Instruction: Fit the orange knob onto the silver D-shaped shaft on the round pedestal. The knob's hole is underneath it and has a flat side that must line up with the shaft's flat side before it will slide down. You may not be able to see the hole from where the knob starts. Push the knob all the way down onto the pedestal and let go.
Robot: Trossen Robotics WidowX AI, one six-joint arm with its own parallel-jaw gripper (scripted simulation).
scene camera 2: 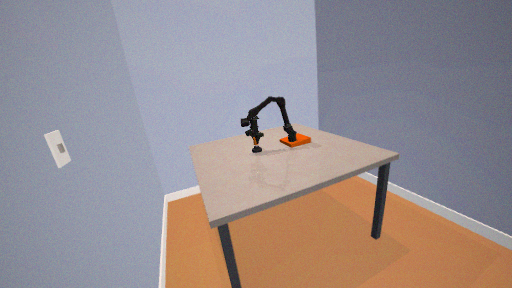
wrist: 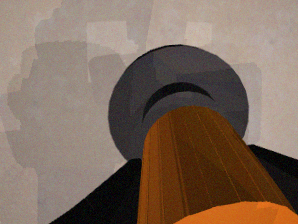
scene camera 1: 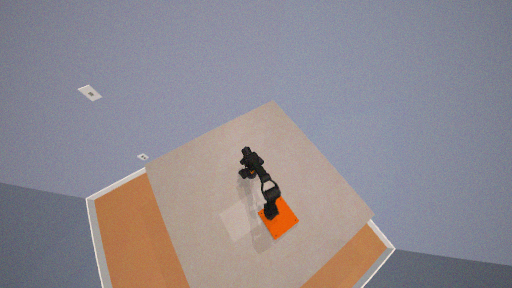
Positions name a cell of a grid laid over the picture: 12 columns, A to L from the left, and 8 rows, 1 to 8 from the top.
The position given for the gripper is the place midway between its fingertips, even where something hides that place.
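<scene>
The wrist camera shows the gripper (wrist: H6) together with an orange knob (wrist: H6), and a dark round pedestal (wrist: G3) is visible there too.
</scene>
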